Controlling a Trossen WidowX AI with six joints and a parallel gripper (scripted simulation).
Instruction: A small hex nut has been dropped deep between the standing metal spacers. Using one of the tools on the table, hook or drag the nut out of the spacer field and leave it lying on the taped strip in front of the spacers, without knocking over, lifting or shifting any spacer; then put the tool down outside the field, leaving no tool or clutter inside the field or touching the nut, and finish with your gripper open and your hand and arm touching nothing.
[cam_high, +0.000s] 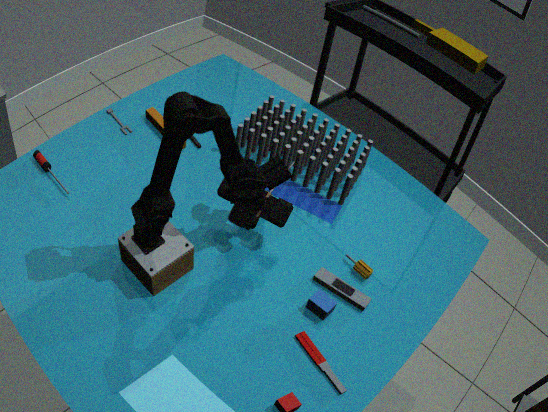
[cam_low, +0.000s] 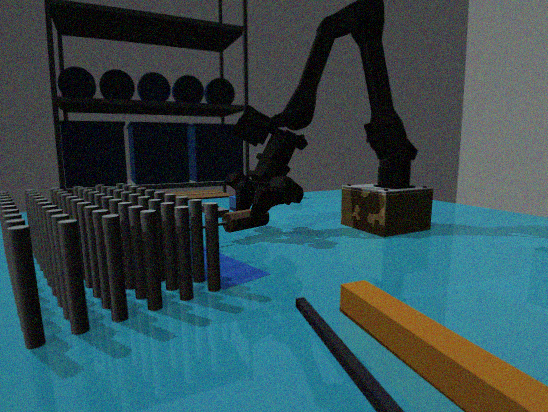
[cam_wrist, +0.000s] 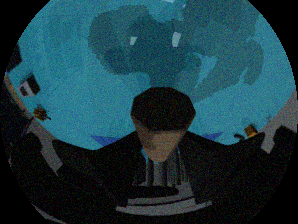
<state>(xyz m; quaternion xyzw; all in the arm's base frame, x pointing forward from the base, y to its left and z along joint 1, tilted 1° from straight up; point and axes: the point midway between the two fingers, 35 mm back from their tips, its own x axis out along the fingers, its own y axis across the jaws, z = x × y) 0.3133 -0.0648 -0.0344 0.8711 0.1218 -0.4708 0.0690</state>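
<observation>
The dark blue taped strip is 120 mm ahead of my gripper tip, 40 mm to the left of it and 30 mm below it. The rest, counted from my gripper tip: hook tool 100 mm ahead, 30 mm to the left; then yellow screwdriver 300 mm to the right, 70 mm ahead, 10 mm below; then hex nut 280 mm ahead, 80 mm to the left, 30 mm below.
</observation>
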